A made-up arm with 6 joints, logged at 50 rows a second.
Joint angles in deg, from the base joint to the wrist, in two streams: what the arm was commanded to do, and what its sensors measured. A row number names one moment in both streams.
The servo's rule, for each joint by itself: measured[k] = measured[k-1] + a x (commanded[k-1-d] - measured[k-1]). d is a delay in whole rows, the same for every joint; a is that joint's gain. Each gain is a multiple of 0.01, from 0.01 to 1. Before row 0 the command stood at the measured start. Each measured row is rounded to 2 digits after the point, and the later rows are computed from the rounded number. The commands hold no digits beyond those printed.
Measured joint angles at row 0: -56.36, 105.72, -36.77, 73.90, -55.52, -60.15
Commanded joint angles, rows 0 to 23: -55.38, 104.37, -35.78, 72.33, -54.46, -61.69; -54.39, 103.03, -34.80, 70.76, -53.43, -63.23; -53.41, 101.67, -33.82, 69.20, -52.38, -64.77; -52.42, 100.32, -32.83, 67.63, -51.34, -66.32; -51.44, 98.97, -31.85, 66.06, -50.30, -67.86; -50.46, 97.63, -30.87, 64.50, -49.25, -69.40; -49.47, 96.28, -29.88, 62.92, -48.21, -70.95; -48.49, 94.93, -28.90, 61.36, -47.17, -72.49; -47.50, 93.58, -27.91, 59.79, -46.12, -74.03; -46.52, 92.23, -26.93, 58.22, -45.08, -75.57; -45.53, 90.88, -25.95, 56.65, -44.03, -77.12; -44.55, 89.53, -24.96, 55.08, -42.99, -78.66; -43.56, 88.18, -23.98, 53.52, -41.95, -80.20; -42.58, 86.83, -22.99, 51.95, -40.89, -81.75; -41.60, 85.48, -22.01, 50.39, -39.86, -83.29; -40.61, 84.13, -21.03, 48.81, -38.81, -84.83; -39.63, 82.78, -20.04, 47.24, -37.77, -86.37; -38.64, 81.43, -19.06, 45.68, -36.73, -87.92; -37.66, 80.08, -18.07, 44.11, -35.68, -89.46; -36.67, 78.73, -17.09, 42.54, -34.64, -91.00; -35.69, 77.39, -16.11, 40.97, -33.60, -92.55; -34.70, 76.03, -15.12, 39.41, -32.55, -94.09; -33.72, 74.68, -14.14, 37.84, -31.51, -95.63; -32.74, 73.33, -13.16, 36.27, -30.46, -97.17
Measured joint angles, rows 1 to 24: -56.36, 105.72, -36.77, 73.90, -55.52, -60.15; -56.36, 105.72, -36.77, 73.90, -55.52, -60.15; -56.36, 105.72, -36.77, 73.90, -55.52, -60.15; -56.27, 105.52, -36.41, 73.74, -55.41, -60.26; -56.10, 105.15, -35.83, 73.44, -55.21, -60.47; -55.86, 104.63, -35.11, 73.02, -54.93, -60.77; -55.55, 103.98, -34.29, 72.48, -54.57, -61.16; -55.18, 103.23, -33.41, 71.84, -54.14, -61.63; -54.76, 102.39, -32.50, 71.11, -53.65, -62.17; -54.28, 101.47, -31.56, 70.29, -53.11, -62.78; -53.76, 100.49, -30.60, 69.40, -52.52, -63.46; -53.20, 99.45, -29.63, 68.44, -51.88, -64.20; -52.60, 98.37, -28.66, 67.42, -51.20, -65.00; -51.96, 97.25, -27.68, 66.34, -50.48, -65.85; -51.29, 96.09, -26.70, 65.21, -49.73, -66.75; -50.59, 94.90, -25.72, 64.04, -48.95, -67.69; -49.87, 93.69, -24.74, 62.83, -48.14, -68.67; -49.13, 92.46, -23.76, 61.59, -47.31, -69.69; -48.36, 91.21, -22.78, 60.31, -46.46, -70.75; -47.57, 89.95, -21.79, 59.00, -45.59, -71.84; -46.77, 88.67, -20.81, 57.67, -44.70, -72.97; -45.95, 87.38, -19.82, 56.31, -43.80, -74.12; -45.11, 86.08, -18.84, 54.93, -42.88, -75.30; -44.26, 84.78, -17.86, 53.53, -41.95, -76.51
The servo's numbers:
d 3
a 0.09 0.15 0.36 0.10 0.10 0.07

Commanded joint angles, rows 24 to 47: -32.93, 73.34, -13.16, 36.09, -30.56, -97.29; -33.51, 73.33, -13.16, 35.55, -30.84, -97.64; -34.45, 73.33, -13.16, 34.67, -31.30, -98.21; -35.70, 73.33, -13.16, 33.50, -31.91, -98.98; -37.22, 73.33, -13.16, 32.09, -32.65, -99.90; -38.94, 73.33, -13.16, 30.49, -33.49, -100.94; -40.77, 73.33, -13.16, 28.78, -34.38, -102.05; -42.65, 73.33, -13.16, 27.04, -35.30, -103.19; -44.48, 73.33, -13.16, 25.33, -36.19, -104.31; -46.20, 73.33, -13.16, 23.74, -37.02, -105.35; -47.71, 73.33, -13.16, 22.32, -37.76, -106.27; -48.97, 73.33, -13.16, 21.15, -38.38, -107.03; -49.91, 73.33, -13.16, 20.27, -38.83, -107.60; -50.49, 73.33, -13.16, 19.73, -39.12, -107.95; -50.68, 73.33, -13.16, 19.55, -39.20, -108.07; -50.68, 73.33, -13.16, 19.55, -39.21, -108.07; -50.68, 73.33, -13.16, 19.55, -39.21, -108.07; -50.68, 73.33, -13.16, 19.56, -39.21, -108.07; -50.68, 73.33, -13.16, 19.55, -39.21, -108.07; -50.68, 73.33, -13.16, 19.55, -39.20, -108.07; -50.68, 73.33, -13.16, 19.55, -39.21, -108.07; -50.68, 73.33, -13.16, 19.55, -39.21, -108.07; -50.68, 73.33, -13.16, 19.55, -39.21, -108.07; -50.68, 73.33, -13.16, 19.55, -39.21, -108.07
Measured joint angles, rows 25 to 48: -43.40, 83.47, -16.87, 52.12, -41.01, -77.74; -42.53, 82.15, -15.89, 50.69, -40.06, -78.99; -41.65, 80.83, -14.91, 49.25, -39.10, -80.26; -40.87, 79.71, -14.28, 47.93, -38.25, -81.45; -40.21, 78.75, -13.88, 46.69, -37.51, -82.58; -39.69, 77.94, -13.62, 45.49, -36.89, -83.67; -39.33, 77.25, -13.45, 44.29, -36.39, -84.74; -39.14, 76.66, -13.35, 43.07, -36.02, -85.80; -39.12, 76.16, -13.28, 41.81, -35.77, -86.86; -39.27, 75.74, -13.24, 40.51, -35.63, -87.92; -39.57, 75.38, -13.21, 39.16, -35.60, -88.99; -40.01, 75.07, -13.19, 37.78, -35.66, -90.06; -40.57, 74.81, -13.18, 36.38, -35.80, -91.13; -41.21, 74.59, -13.17, 34.97, -36.00, -92.19; -41.91, 74.40, -13.17, 33.59, -36.24, -93.23; -42.63, 74.24, -13.17, 32.26, -36.50, -94.24; -43.34, 74.10, -13.17, 31.01, -36.76, -95.20; -44.00, 73.98, -13.17, 29.86, -37.00, -96.10; -44.60, 73.88, -13.17, 28.83, -37.22, -96.94; -45.15, 73.80, -13.17, 27.90, -37.42, -97.72; -45.65, 73.73, -13.17, 27.07, -37.60, -98.44; -46.10, 73.67, -13.17, 26.32, -37.76, -99.11; -46.51, 73.62, -13.17, 25.64, -37.90, -99.74; -46.89, 73.58, -13.17, 25.03, -38.03, -100.32
